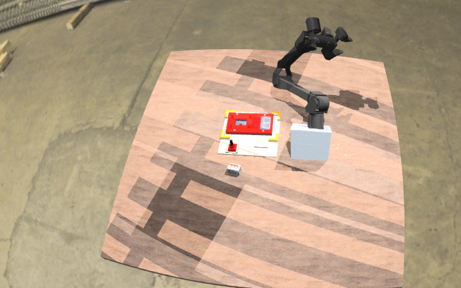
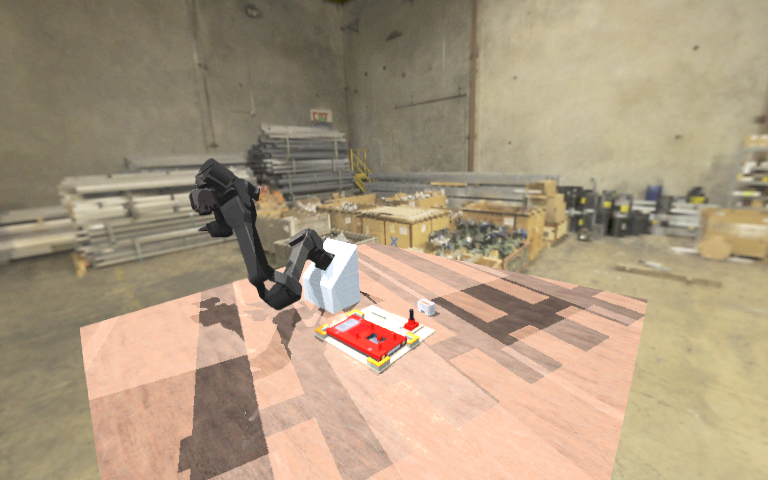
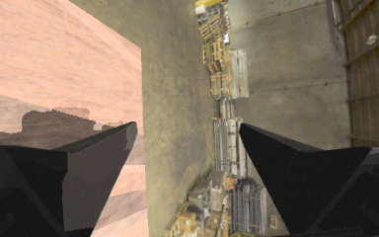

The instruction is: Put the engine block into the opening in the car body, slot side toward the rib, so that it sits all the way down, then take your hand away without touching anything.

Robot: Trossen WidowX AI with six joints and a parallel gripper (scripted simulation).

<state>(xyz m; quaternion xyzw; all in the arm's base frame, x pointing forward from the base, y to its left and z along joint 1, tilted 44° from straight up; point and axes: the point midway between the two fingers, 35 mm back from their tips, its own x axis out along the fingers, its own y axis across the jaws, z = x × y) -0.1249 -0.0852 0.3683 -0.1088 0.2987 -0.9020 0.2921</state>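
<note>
My gripper tip is 480 mm short of the engine block, 470 mm to the right of it and 320 mm above it. From my gripper tip the other things lie so: beige base plate: 450 mm ahead, 270 mm to the left, 330 mm below.
</note>
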